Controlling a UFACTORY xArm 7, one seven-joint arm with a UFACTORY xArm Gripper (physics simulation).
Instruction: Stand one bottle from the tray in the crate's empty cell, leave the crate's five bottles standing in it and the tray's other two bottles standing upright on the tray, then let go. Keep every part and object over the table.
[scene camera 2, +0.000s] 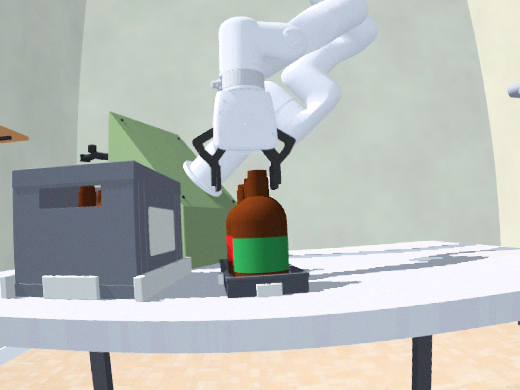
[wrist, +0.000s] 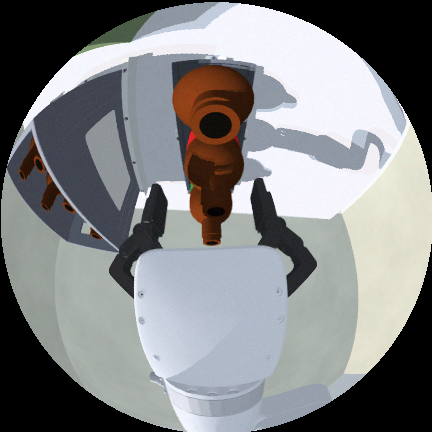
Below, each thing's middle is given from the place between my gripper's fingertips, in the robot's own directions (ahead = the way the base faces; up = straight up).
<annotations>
Now: hand 10 mm short of the red-label brown bottle (wrist: 212, 168), 10 mm to the right of it and 60 mm above it.
</annotations>
